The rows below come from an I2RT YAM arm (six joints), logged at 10 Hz.
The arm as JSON. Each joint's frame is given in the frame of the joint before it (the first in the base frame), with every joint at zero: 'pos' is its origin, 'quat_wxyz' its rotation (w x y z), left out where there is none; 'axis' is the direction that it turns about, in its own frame. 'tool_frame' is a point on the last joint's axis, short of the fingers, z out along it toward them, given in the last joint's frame.
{
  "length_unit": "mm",
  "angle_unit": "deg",
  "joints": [
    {
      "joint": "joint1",
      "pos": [
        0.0,
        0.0,
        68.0
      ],
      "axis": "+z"
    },
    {
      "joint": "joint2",
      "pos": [
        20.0,
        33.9,
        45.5
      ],
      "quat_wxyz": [
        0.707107,
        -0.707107,
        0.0,
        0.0
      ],
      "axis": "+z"
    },
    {
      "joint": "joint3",
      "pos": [
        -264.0,
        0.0,
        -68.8
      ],
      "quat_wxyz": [
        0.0,
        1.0,
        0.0,
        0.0
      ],
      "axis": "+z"
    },
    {
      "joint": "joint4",
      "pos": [
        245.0,
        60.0,
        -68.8
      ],
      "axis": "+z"
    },
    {
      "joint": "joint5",
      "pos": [
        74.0,
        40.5,
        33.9
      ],
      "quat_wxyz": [
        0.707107,
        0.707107,
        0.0,
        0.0
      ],
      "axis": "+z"
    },
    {
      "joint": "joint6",
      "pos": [
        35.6,
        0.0,
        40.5
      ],
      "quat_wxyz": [
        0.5,
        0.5,
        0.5,
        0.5
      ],
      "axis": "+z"
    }
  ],
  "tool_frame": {
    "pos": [
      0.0,
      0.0,
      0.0
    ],
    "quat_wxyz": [
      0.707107,
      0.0,
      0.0,
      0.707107
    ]
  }
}
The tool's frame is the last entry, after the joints.
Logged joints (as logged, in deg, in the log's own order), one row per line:
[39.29, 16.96, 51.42, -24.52, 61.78, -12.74]
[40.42, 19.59, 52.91, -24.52, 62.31, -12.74]
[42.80, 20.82, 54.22, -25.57, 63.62, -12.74]
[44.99, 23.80, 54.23, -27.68, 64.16, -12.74]
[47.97, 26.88, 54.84, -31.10, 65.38, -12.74]
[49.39, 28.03, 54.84, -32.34, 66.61, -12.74]
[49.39, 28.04, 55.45, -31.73, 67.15, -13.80]
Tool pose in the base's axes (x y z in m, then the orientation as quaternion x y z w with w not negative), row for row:
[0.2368, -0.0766, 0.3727, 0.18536, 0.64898, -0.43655, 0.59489]
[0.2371, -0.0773, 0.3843, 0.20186, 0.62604, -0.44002, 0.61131]
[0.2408, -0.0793, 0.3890, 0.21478, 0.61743, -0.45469, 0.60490]
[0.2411, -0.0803, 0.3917, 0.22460, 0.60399, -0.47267, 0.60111]
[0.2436, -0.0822, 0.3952, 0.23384, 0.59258, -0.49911, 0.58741]
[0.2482, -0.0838, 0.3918, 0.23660, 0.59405, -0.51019, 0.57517]
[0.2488, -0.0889, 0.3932, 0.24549, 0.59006, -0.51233, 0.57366]
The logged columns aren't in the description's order. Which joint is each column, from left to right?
Columns, left to right: joint5, joint4, joint3, joint6, joint2, joint1.
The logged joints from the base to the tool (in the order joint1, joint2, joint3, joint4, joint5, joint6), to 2 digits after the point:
[-12.74, 61.78, 51.42, 16.96, 39.29, -24.52]
[-12.74, 62.31, 52.91, 19.59, 40.42, -24.52]
[-12.74, 63.62, 54.22, 20.82, 42.80, -25.57]
[-12.74, 64.16, 54.23, 23.80, 44.99, -27.68]
[-12.74, 65.38, 54.84, 26.88, 47.97, -31.10]
[-12.74, 66.61, 54.84, 28.03, 49.39, -32.34]
[-13.80, 67.15, 55.45, 28.04, 49.39, -31.73]

